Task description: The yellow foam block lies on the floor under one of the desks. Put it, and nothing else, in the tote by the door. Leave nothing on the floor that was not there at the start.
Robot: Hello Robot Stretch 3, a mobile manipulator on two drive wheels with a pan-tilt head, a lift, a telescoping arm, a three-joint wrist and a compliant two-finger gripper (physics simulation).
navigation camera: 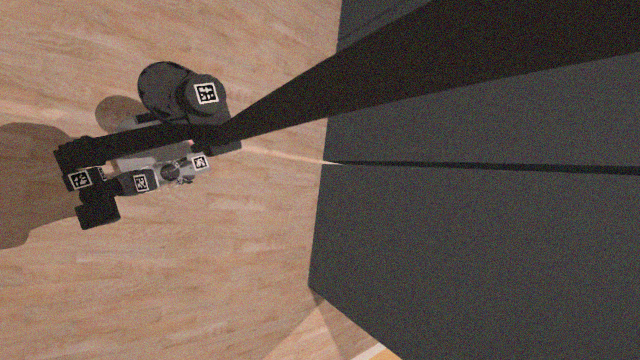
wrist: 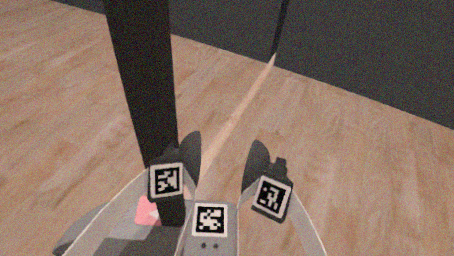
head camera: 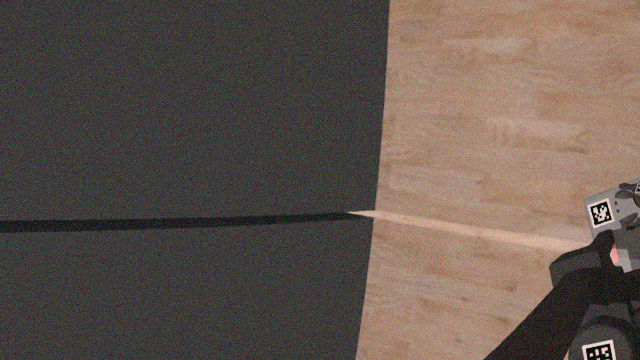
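Where they show: gripper, fingertip midpoint: (navigation camera: 192,169) (wrist: 224,154) (head camera: 618,208); robot's base, origin of the base link: (navigation camera: 169,170).
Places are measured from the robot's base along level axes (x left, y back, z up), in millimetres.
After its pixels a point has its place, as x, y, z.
My gripper (navigation camera: 179,172) (wrist: 224,154) @(70, -3, 430) is open, with its two dark finger pads apart and nothing between them. It hangs over the wooden floor (head camera: 475,125) @(453, -382, 0) (navigation camera: 200,260) @(-32, -508, 0) (wrist: 350,150) @(440, -450, 0), close beside my own black mast. In the head camera view, part of the gripper shows at the right edge. The yellow foam block and the tote do not show in these views.
A large dark grey surface (head camera: 190,125) @(823, -444, 763) (navigation camera: 450,240) @(790, -516, 923) (wrist: 375,45) @(765, -570, 221) with a narrow dark seam borders the floor. A pale strip crosses the floor from the seam. In the navigation camera view, an orange wall (navigation camera: 385,355) @(1058, -2383, 151) with white skirting shows at the bottom.
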